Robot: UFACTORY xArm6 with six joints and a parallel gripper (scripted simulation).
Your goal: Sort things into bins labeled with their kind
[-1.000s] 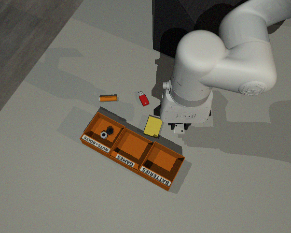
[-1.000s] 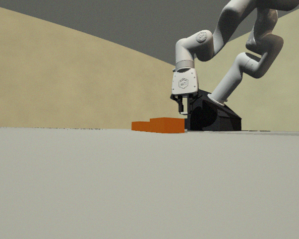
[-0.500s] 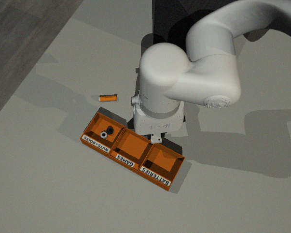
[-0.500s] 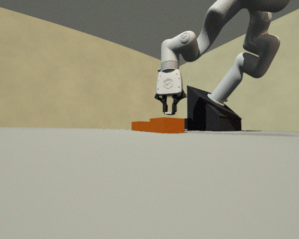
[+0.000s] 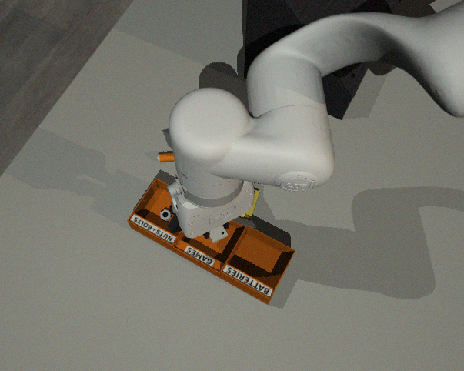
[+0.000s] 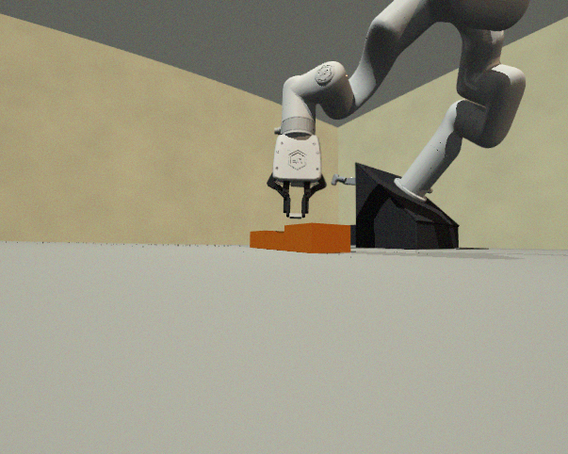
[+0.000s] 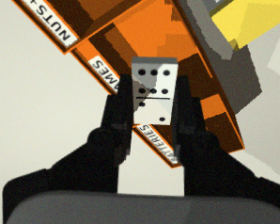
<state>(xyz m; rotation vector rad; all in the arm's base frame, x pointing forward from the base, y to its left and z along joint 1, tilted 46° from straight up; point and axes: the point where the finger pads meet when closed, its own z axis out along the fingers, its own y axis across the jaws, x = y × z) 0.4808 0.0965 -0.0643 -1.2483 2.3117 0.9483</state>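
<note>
Right now my hand is 2 cm above the white domino. Also, from my hand: silver nut (1 cm ahead, 9 cm to the right, 8 cm below); then black hex nut (1 cm behind, 8 cm to the right, 7 cm below); then yellow block (8 cm behind, 1 cm to the left, 8 cm below).
</note>
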